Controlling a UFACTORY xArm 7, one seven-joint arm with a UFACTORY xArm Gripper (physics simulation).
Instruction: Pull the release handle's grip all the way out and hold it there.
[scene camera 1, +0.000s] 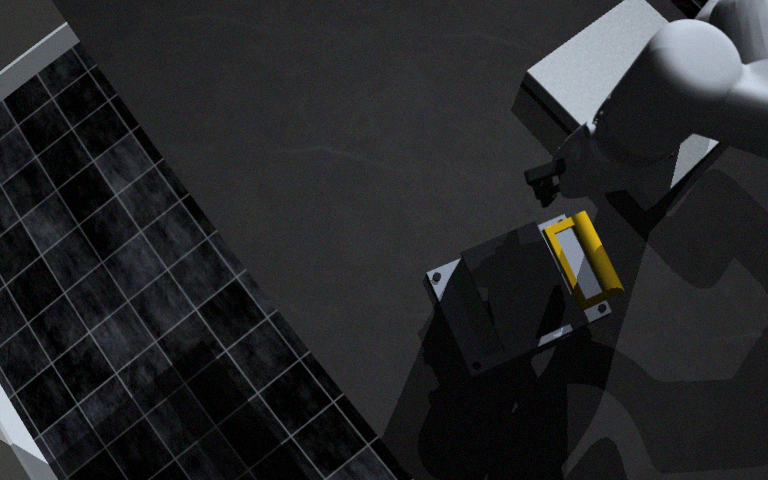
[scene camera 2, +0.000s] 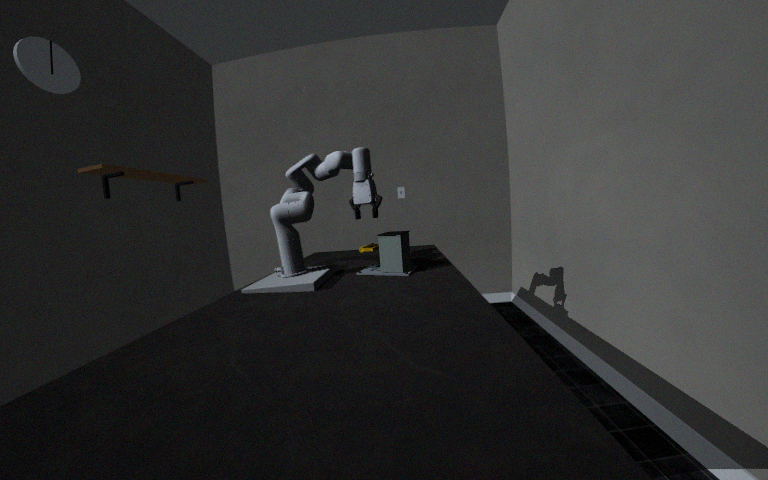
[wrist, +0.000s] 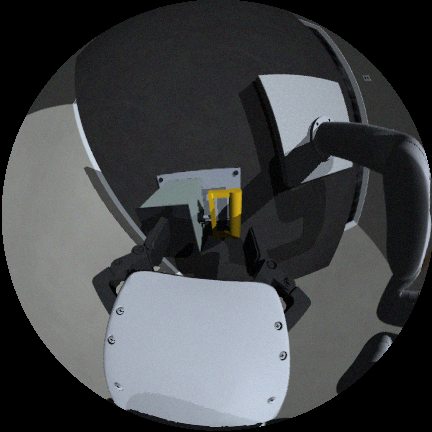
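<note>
The release handle's yellow grip (scene camera 1: 601, 251) (scene camera 2: 368, 247) (wrist: 236, 212) is a rectangular loop with one thick bar, beside the side face of a grey-green box (scene camera 1: 509, 277) (scene camera 2: 390, 253) (wrist: 175, 192). A short stem shows between the box and the grip in the wrist view. The box stands on a pale bolted plate (scene camera 1: 449, 270) (wrist: 200, 175). My gripper (scene camera 2: 366, 215) (wrist: 207, 232) is open and empty. It points down, above the level of the box top and apart from the grip. In scene camera 1 the arm hides part of the gripper.
The arm's pale base block (scene camera 1: 594, 62) (scene camera 2: 288, 283) (wrist: 305, 95) stands on the dark table near the box, on the grip's side. A wooden shelf (scene camera 2: 141, 174) hangs on the left wall. The tiled floor (scene camera 1: 141, 254) lies beyond the table edge.
</note>
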